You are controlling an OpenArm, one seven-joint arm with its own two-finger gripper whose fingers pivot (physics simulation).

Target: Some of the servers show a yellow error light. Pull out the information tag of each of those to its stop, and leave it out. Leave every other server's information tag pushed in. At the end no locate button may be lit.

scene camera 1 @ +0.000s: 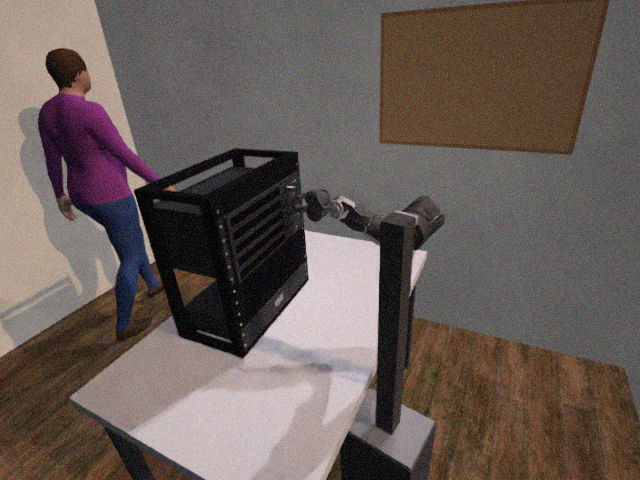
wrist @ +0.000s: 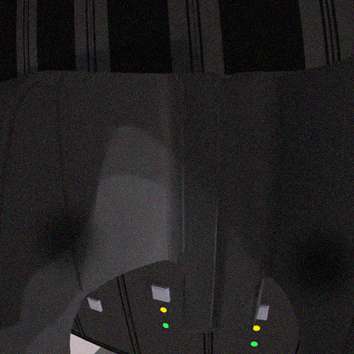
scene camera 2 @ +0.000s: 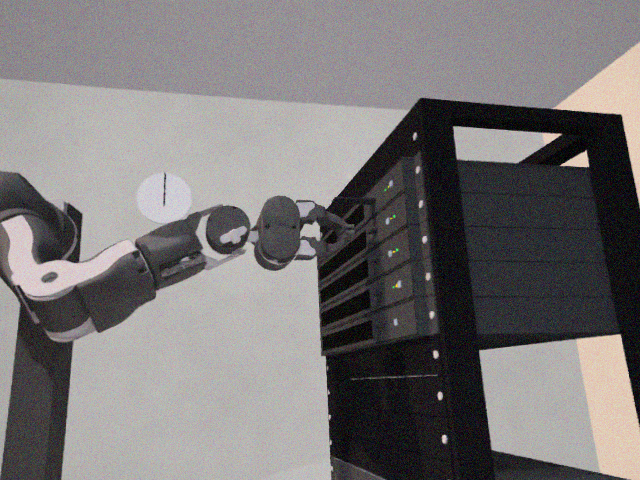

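The black rack holds five stacked servers with slotted fronts. In scene camera 2, the upper four servers show small yellow and green lights; the bottom server shows a pale square and no coloured light. In the wrist view, two servers show a yellow light and a green light below a pale square button. Whether a locate button is lit is unclear. My gripper is shut and empty, close to the upper servers' fronts. Its dark fingers fill much of the wrist view. The information tags are too dark to tell.
The rack stands on a white table. A person in a purple top stands behind it, one hand at its top rail. My arm's post stands at the table's near side. A cork board hangs on the wall.
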